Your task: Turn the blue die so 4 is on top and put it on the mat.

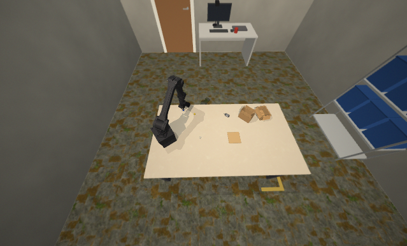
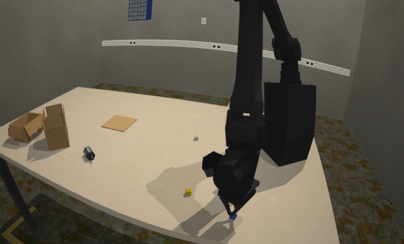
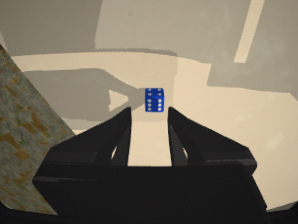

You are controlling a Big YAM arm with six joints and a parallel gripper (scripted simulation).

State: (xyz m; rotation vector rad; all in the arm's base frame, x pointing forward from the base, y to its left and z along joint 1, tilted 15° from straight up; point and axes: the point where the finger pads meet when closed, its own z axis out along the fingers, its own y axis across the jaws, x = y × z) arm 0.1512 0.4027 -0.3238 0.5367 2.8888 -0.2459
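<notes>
Right now my hand is 30 mm above the blue die. Round my hand: mat 630 mm ahead, 390 mm to the right, 30 mm below; yellow die 150 mm ahead, 60 mm to the right, 30 mm below; white die 400 mm to the right, 240 mm ahead, 30 mm below.
</notes>
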